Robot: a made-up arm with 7 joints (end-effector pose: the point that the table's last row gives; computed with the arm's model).
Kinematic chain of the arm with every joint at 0, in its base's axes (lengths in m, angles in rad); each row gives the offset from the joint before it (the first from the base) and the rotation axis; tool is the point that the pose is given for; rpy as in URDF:
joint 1: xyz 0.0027 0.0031 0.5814 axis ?
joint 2: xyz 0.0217 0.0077 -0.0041 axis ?
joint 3: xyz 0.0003 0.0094 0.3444 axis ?
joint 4: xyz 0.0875 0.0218 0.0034 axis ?
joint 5: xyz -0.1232 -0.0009 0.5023 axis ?
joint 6: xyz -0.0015 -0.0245 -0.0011 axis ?
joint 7: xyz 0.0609 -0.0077 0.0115 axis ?
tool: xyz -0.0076 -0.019 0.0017 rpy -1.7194 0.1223 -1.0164
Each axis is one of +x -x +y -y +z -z.
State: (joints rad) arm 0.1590 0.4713 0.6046 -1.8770 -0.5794 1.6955 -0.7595
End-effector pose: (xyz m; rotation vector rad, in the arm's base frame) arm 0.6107 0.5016 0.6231 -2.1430 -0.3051 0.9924
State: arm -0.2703 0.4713 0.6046 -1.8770 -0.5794 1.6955 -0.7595
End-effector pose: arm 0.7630 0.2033 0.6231 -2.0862 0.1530 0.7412
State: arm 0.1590 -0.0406 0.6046 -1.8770 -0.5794 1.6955 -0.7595
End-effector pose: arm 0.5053 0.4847 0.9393 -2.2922 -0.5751 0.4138
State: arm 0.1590 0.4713 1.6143 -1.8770 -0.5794 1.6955 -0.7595
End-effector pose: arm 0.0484 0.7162 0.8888 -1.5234 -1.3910 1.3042
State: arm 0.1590 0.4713 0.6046 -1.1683 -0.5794 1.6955 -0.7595
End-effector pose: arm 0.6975 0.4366 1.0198 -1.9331 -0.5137 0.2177
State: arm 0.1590 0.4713 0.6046 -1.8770 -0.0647 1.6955 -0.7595
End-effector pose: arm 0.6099 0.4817 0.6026 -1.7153 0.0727 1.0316
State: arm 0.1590 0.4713 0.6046 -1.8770 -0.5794 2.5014 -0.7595
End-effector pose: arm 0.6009 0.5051 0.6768 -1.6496 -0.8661 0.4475
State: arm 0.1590 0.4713 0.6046 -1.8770 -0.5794 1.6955 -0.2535
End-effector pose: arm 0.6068 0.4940 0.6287 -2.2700 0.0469 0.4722
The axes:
joint 1: +z
joint 2: +y
joint 3: +z
joint 4: -y
joint 5: +z
joint 6: -y
joint 7: -z

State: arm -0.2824 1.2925 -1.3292 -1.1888 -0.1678 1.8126 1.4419
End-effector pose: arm 0.5540 -0.6755 0.6460 0.4866 -0.8796 1.9503
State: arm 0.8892 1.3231 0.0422 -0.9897 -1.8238 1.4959 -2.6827
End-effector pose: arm 0.5137 0.7474 0.2910 0.7585 0.3030 -1.7860
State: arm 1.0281 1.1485 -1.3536 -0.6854 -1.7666 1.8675 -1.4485
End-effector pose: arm 0.7099 0.6154 0.8192 1.5934 0.0229 -0.0754
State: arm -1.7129 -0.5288 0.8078 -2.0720 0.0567 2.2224 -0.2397
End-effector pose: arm 0.4113 -0.3654 1.0166 -1.5273 1.0754 -1.6365
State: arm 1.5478 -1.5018 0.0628 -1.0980 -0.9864 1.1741 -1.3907
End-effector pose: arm -0.0470 -0.6804 1.1619 -1.0196 -1.3833 -0.6269
